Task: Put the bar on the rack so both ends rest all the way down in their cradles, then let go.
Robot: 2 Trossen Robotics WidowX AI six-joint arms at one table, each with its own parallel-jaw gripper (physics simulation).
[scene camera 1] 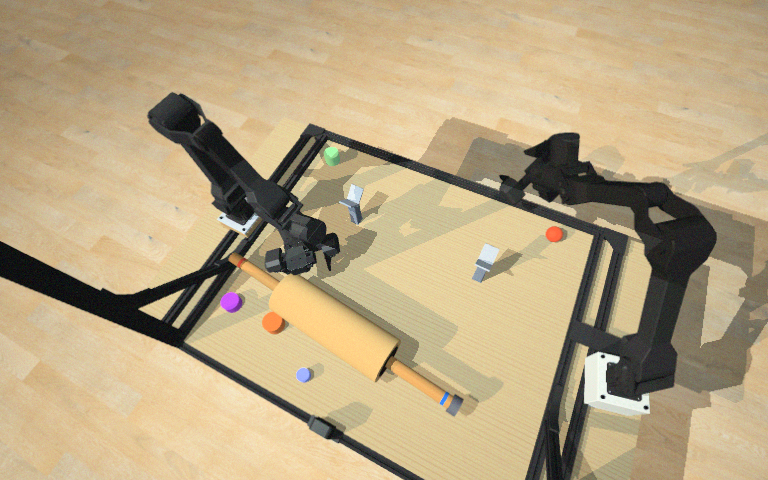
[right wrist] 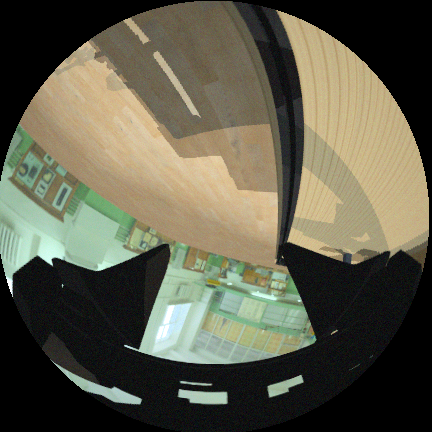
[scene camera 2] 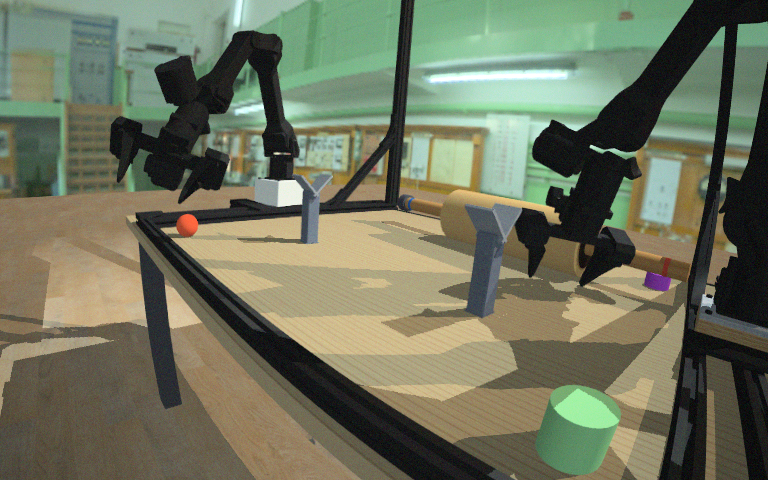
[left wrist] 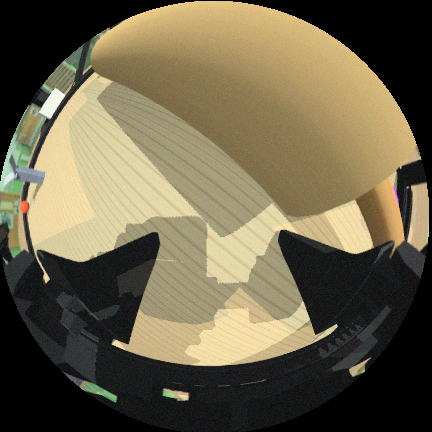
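Seen in the pictures: left gripper, fingertip midpoint: (scene camera 1: 313,274) (scene camera 2: 555,280) (left wrist: 219,237); right gripper, fingertip midpoint: (scene camera 1: 512,164) (right wrist: 227,249) (scene camera 2: 148,191); left arm's base, origin of the base link: (scene camera 1: 241,212) (scene camera 2: 743,314); right arm's base, origin of the base link: (scene camera 1: 623,381) (scene camera 2: 280,179).
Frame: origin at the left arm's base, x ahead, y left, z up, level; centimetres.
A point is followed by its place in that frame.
Observation:
The bar (scene camera 1: 334,325) {z 6.2, x 42.0, y -15.6 cm} (scene camera 2: 455,226) {z -0.7, x 51.6, y -10.4 cm} (left wrist: 260,100), a thick tan roller with thin orange handles, lies at the table's lower left in scene camera 1. One handle has a red band, the other a blue band and grey tip. The rack is two grey Y-topped posts: one (scene camera 1: 354,212) {z 1.7, x 29.0, y 13.7 cm} (scene camera 2: 484,277) {z 0.0, x 27.5, y 16.2 cm} near the green cylinder, one (scene camera 1: 480,272) {z 0.9, x 65.4, y 13.4 cm} (scene camera 2: 309,217) {z 0.3, x 64.1, y 15.5 cm} (left wrist: 30,175) {z -0.2, x 64.1, y 14.1 cm} near the red ball. Both cradles are empty. My left gripper (scene camera 1: 310,271) {z -4.1, x 26.8, y -5.1 cm} (scene camera 2: 556,280) {z -4.1, x 26.8, y -5.1 cm} (left wrist: 219,237) {z -4.1, x 26.8, y -5.1 cm} is open and empty, above the table beside the roller. My right gripper (scene camera 1: 514,165) {z 6.2, x 61.0, y 44.0 cm} (scene camera 2: 149,191) {z 6.2, x 61.0, y 44.0 cm} (right wrist: 228,249) {z 6.2, x 61.0, y 44.0 cm} is open and empty, near the table's edge.
A green cylinder (scene camera 1: 331,156) {z -0.9, x 11.4, y 28.9 cm} (scene camera 2: 577,441) {z -2.0, x 9.8, y 32.2 cm} and a red ball (scene camera 1: 553,233) {z -0.7, x 77.9, y 33.3 cm} (scene camera 2: 186,225) {z -2.0, x 76.4, y 35.0 cm} (left wrist: 24,206) {z -2.3, x 76.8, y 33.1 cm} are near table corners. A purple disc (scene camera 1: 231,302) {z -2.0, x 13.3, y -21.8 cm} (scene camera 2: 657,281) {z -3.1, x 12.4, y -19.4 cm}, an orange disc (scene camera 1: 272,323) {z -1.4, x 26.1, y -21.3 cm} and a blue disc (scene camera 1: 303,374) {z -2.5, x 39.3, y -27.4 cm} lie below the bar in scene camera 1. Black rails edge the table.

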